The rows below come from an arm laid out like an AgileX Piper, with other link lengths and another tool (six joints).
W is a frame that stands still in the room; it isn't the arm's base.
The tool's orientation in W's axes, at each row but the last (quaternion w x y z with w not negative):
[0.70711 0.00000 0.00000 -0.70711]
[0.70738 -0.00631 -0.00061 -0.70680]
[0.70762 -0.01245 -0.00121 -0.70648]
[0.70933 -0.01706 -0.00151 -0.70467]
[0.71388 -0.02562 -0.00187 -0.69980]
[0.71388 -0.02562 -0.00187 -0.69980]
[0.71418 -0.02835 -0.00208 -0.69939]
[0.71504 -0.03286 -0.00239 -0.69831]
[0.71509 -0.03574 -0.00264 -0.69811]
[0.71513 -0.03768 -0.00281 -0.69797]
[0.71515 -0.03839 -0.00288 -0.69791]
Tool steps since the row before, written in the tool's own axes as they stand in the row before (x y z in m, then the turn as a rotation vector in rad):
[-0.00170 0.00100 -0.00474 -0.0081 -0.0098 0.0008]
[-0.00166 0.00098 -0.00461 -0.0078 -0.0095 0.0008]
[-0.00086 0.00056 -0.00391 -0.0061 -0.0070 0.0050]
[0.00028 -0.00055 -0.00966 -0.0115 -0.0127 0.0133]
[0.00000 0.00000 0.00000 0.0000 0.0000 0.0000]
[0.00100 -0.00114 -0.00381 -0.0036 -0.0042 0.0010]
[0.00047 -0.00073 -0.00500 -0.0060 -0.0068 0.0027]
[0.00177 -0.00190 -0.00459 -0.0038 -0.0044 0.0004]
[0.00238 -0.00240 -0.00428 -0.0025 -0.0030 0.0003]
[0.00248 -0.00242 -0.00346 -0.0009 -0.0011 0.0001]
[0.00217 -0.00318 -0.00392 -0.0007 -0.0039 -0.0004]
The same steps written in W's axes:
[0.00100 0.00170 -0.00474 -0.0098 0.0081 0.0008]
[0.00094 0.00162 -0.00463 -0.0095 0.0078 0.0008]
[0.00050 0.00079 -0.00393 -0.0069 0.0062 0.0050]
[-0.00076 -0.00054 -0.00963 -0.0125 0.0118 0.0133]
[0.00000 0.00000 0.00000 0.0000 0.0000 0.0000]
[-0.00125 -0.00117 -0.00373 -0.0042 0.0036 0.0010]
[-0.00090 -0.00070 -0.00494 -0.0068 0.0060 0.0027]
[-0.00205 -0.00204 -0.00441 -0.0045 0.0037 0.0004]
[-0.00253 -0.00266 -0.00403 -0.0030 0.0024 0.0003]
[-0.00252 -0.00273 -0.00319 -0.0011 0.0009 0.0001]
[-0.00331 -0.00247 -0.00362 -0.0039 0.0006 -0.0002]

